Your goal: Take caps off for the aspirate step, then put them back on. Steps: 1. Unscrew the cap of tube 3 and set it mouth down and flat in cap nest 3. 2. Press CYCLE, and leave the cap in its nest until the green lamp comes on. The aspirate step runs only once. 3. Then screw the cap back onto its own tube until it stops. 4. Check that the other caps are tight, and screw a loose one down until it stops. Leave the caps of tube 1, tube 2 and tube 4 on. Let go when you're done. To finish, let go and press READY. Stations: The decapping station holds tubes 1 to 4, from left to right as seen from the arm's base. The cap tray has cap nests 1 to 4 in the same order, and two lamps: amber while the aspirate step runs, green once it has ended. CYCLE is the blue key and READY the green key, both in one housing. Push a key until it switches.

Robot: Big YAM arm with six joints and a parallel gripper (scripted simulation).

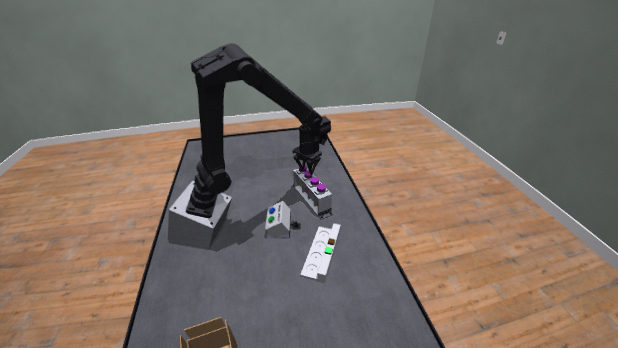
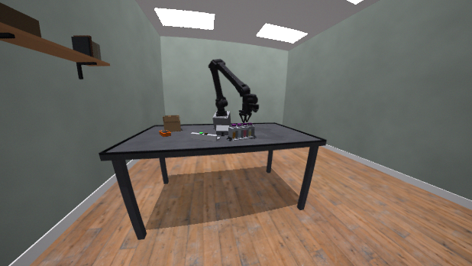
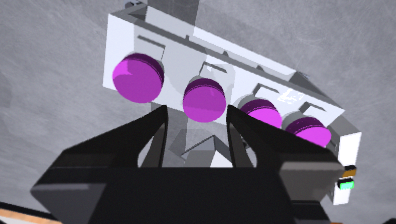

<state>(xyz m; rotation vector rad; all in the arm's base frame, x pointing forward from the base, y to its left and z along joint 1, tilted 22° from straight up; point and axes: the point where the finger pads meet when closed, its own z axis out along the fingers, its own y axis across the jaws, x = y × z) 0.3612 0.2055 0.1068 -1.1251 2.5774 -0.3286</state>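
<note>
Right now my hand is 3 cm short of the cap, 5 cm to the left of it and 2 cm above it. Also, from my hand: blue key: 15 cm behind, 16 cm to the right, 7 cm below; then key housing: 13 cm behind, 18 cm to the right, 8 cm below; then green key: 15 cm behind, 20 cm to the right, 7 cm below.
</note>
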